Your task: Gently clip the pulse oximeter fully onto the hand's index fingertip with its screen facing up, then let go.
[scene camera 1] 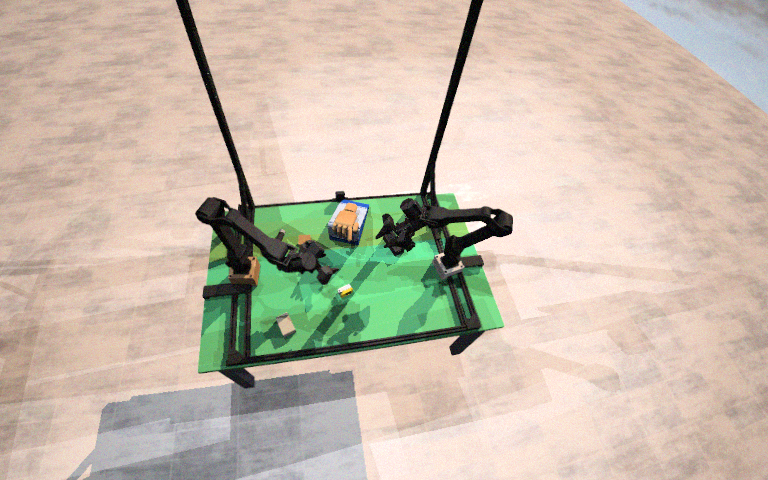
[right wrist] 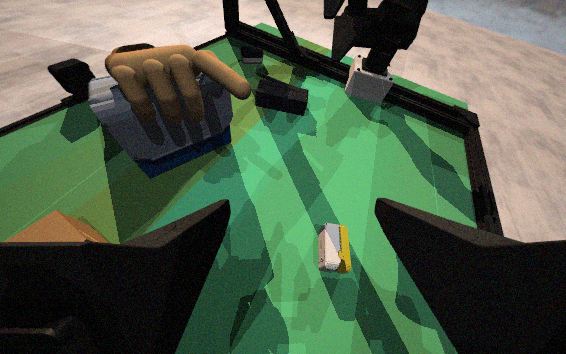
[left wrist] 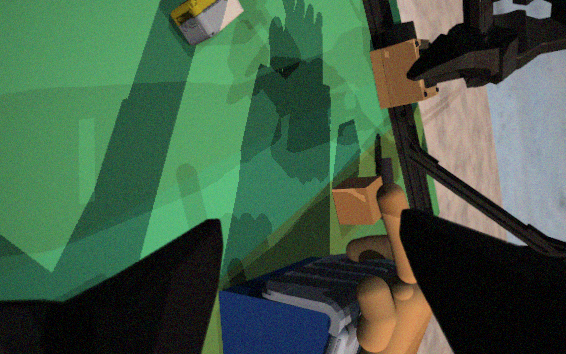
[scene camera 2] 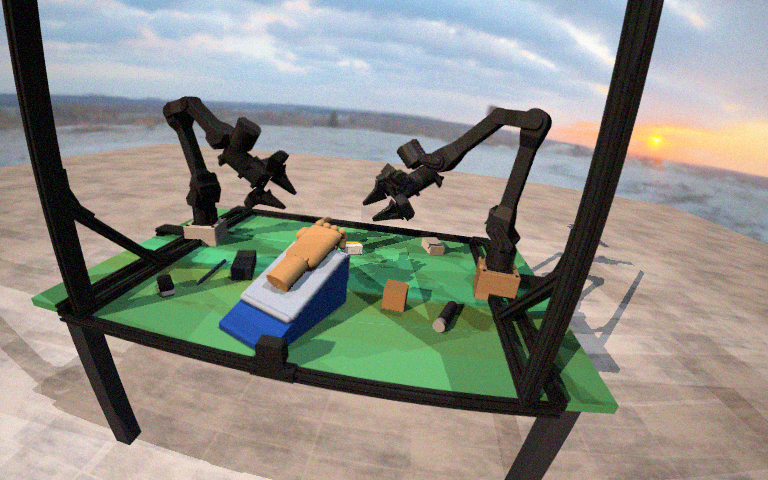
my left gripper: open, holds nothing
a tan cube: on the table
a black block: on the table
